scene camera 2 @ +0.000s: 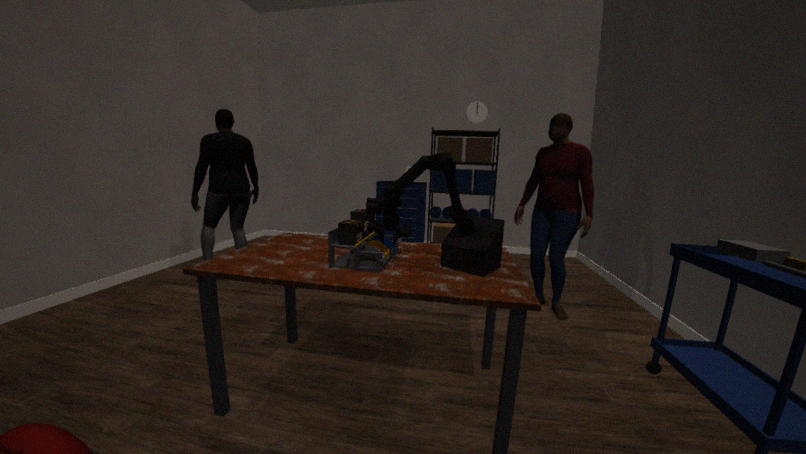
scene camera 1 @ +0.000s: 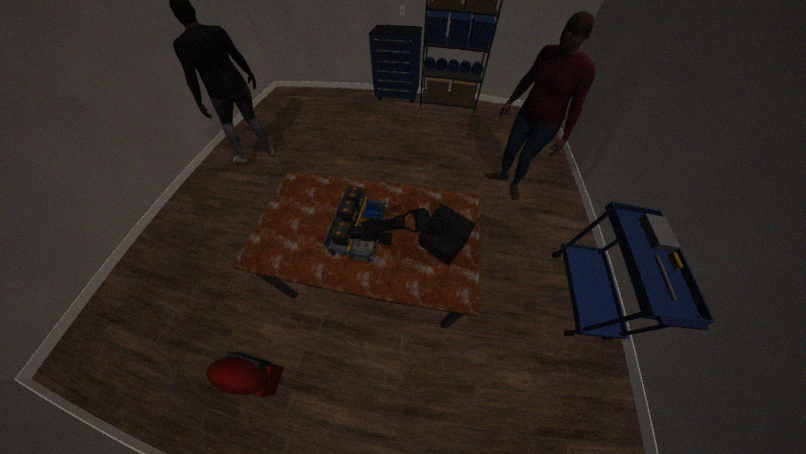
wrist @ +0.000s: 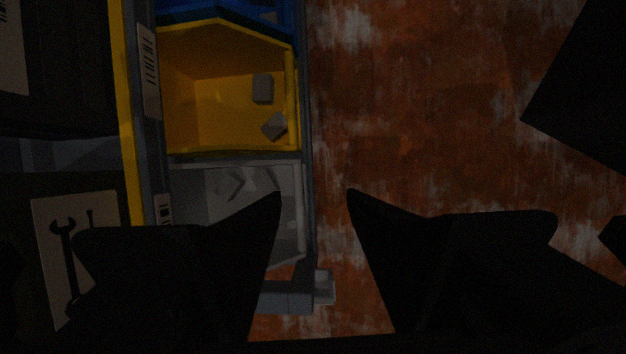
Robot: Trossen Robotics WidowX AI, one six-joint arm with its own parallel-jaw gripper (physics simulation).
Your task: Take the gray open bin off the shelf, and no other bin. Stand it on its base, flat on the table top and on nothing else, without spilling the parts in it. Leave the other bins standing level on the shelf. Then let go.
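Seen in the pictures: gripper, fingertip midpoint: (scene camera 2: 388, 245) (wrist: 314, 196); arm's base, link origin: (scene camera 2: 468, 231) (scene camera 1: 442, 228).
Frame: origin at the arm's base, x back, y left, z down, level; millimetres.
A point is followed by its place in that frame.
Note:
The gray open bin (wrist: 200, 185) {x -475, y 182, z 146 mm} (scene camera 1: 363, 248) {x -393, y 196, z 155 mm} stands at the near end of the shelf's (wrist: 308, 125) {x -349, y 95, z 141 mm} (scene camera 1: 331, 247) {x -524, y 292, z 62 mm} lower row, with small gray parts inside. A yellow bin (wrist: 225, 115) {x -457, y 92, z 155 mm} holding two gray blocks is beside it, then a blue bin (wrist: 225, 11) {x -422, y 24, z 89 mm} (scene camera 1: 372, 210) {x -458, y -67, z 150 mm}. My gripper (wrist: 314, 196) {x -329, y 157, z 67 mm} is partly open with nothing between the fingers. In the wrist view its left finger overlaps the gray bin and hides part of it; its right finger is outside the front rim, over the table top (wrist: 400, 100) {x -247, y 47, z 164 mm} (scene camera 1: 276, 236) {x -946, y 320, z 165 mm}. The height of the fingertips over the rim is hard to tell.
Black boxes with tool labels stand on the shelf's upper level, behind a yellow strip (wrist: 117, 75) {x -464, y 97, z 52 mm}. The arm's black base block (scene camera 1: 445, 234) {x 24, y 71, z -60 mm} (scene camera 2: 473, 250) {x 42, y 108, z 59 mm} is on the table's right part. A blue cart (scene camera 1: 595, 293), two people and a red object (scene camera 1: 234, 375) are around the table.

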